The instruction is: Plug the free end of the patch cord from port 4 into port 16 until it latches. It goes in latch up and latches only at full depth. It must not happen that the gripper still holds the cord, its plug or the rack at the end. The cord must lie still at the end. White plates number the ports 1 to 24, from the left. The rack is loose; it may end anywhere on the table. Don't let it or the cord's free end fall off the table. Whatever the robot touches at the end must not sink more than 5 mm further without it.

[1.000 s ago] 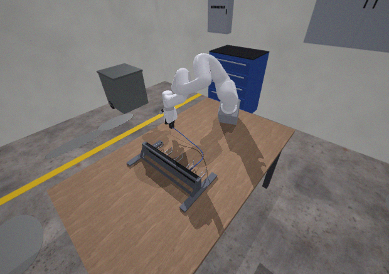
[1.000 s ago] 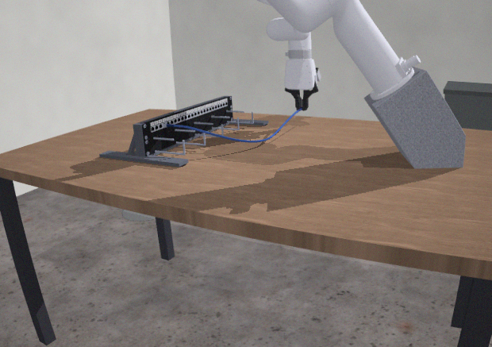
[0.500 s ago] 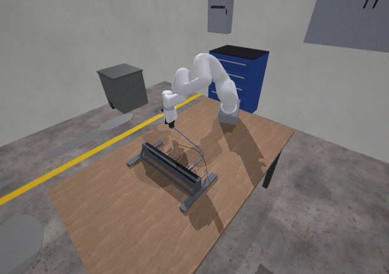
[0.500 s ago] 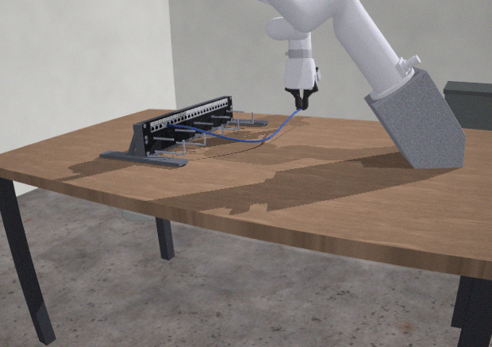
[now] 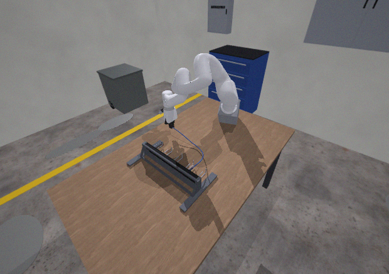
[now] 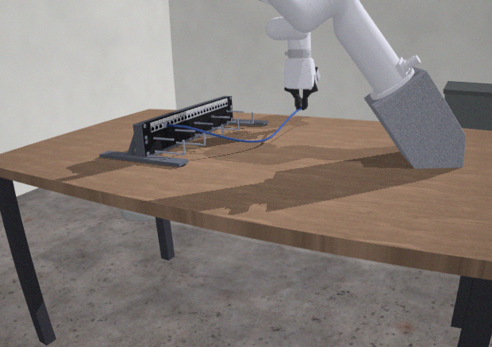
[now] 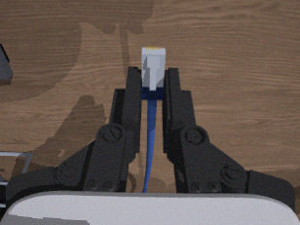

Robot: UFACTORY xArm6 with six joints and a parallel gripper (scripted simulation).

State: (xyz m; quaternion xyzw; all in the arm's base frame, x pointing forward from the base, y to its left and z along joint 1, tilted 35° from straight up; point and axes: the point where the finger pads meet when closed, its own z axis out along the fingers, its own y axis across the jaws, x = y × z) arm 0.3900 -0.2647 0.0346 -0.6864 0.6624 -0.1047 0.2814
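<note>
The plug lies 2 cm to the right of my hand and 1 cm below it.
</note>
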